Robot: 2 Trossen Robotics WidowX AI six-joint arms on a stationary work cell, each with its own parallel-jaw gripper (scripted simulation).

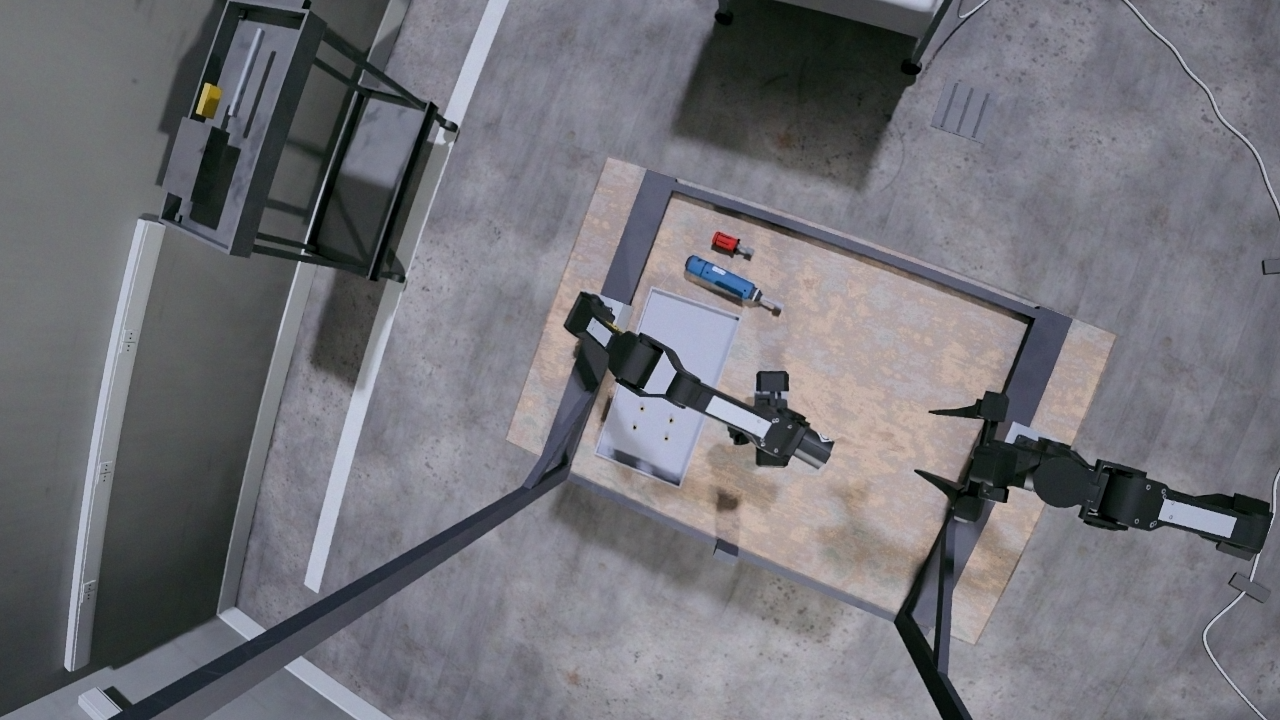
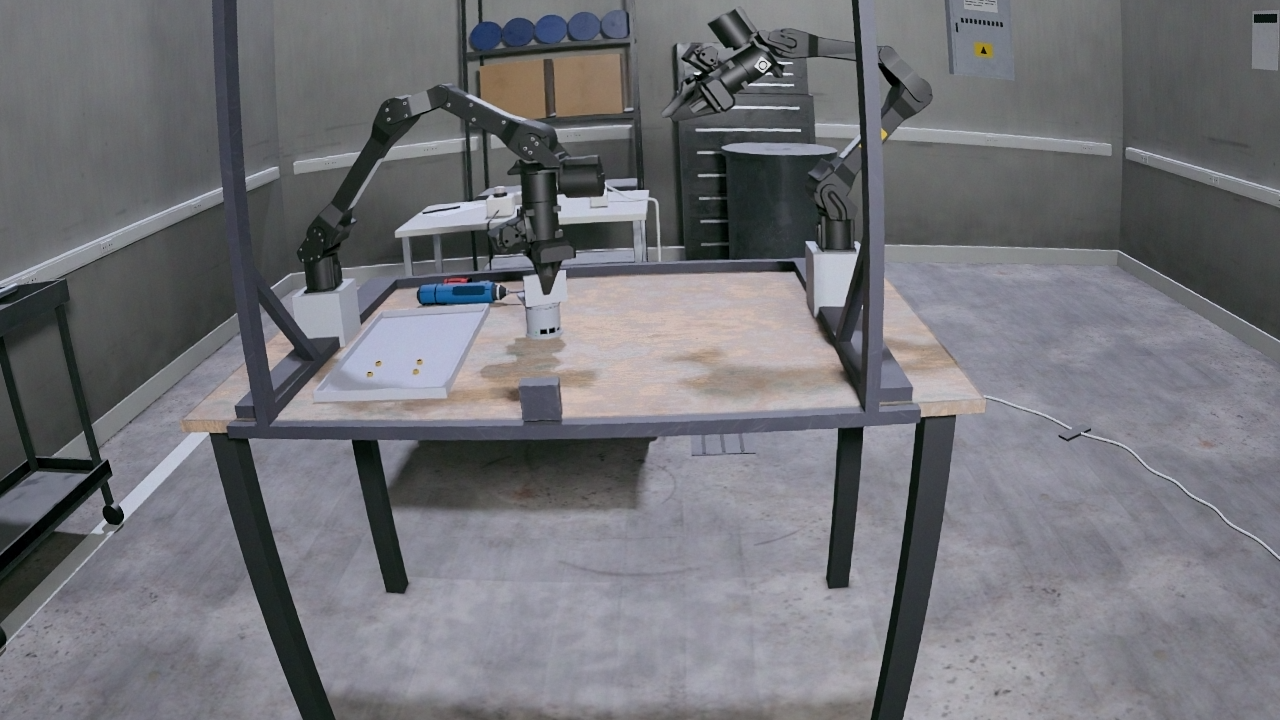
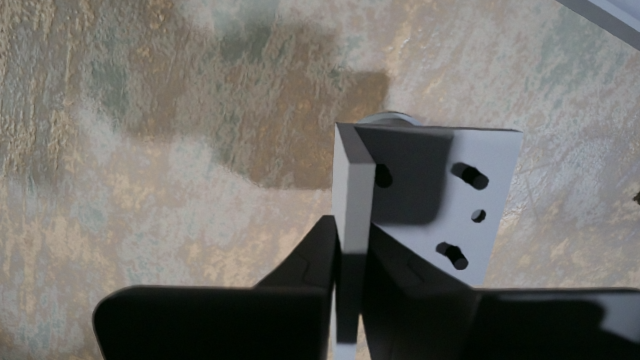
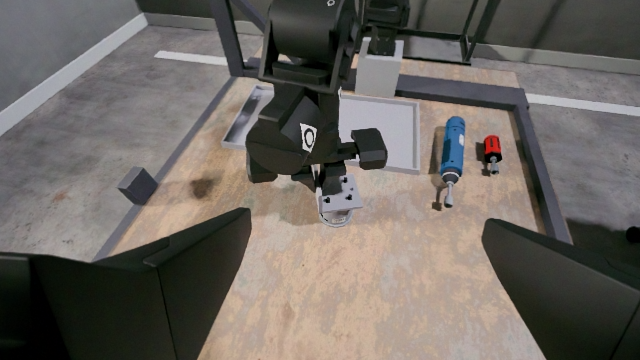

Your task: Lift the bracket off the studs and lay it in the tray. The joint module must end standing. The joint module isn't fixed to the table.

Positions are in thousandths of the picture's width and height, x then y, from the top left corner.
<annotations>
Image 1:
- left gripper: 602,576
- right gripper: 720,612
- grey tray: 504,626
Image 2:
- left gripper: 426,409
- right gripper: 521,163
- grey l-shaped bracket: 417,409
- grey tray: 343,466
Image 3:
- left gripper: 534,629
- grey l-shaped bracket: 670,576
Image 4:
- left gripper: 496,529
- right gripper: 571,624
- grey l-shaped bracket: 529,532
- grey tray: 623,338
</annotations>
